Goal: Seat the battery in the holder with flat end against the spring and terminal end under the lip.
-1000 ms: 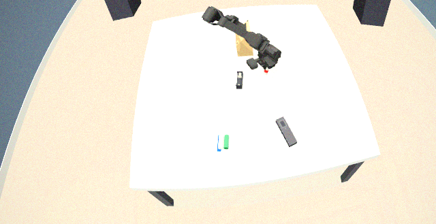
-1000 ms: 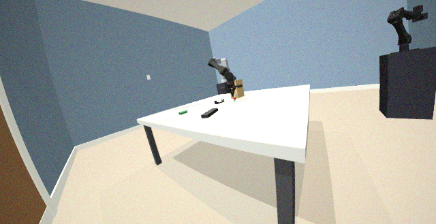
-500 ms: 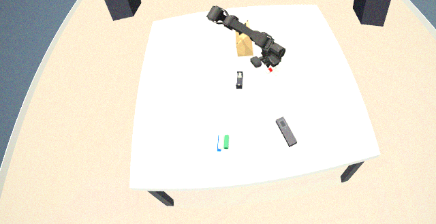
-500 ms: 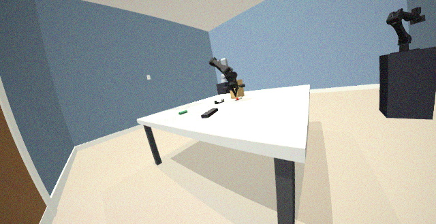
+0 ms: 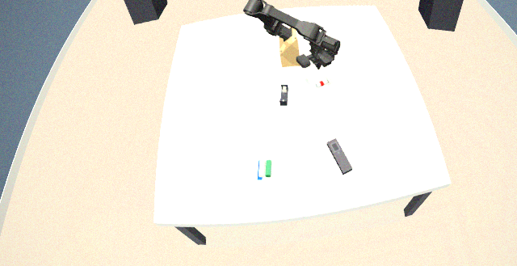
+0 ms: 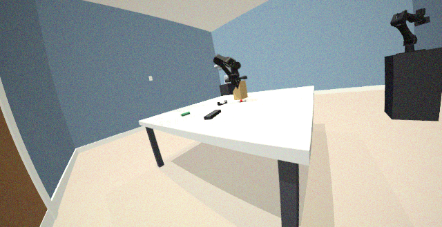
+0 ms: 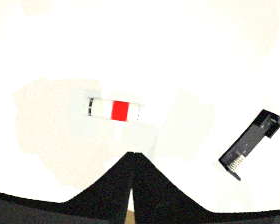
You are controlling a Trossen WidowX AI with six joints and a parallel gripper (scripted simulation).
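My gripper tip is 10 mm past the battery, 20 mm to the right of it and 110 mm above it. From my gripper tip the other things lie so: dark remote (370 mm ahead, 80 mm to the left, 100 mm below).
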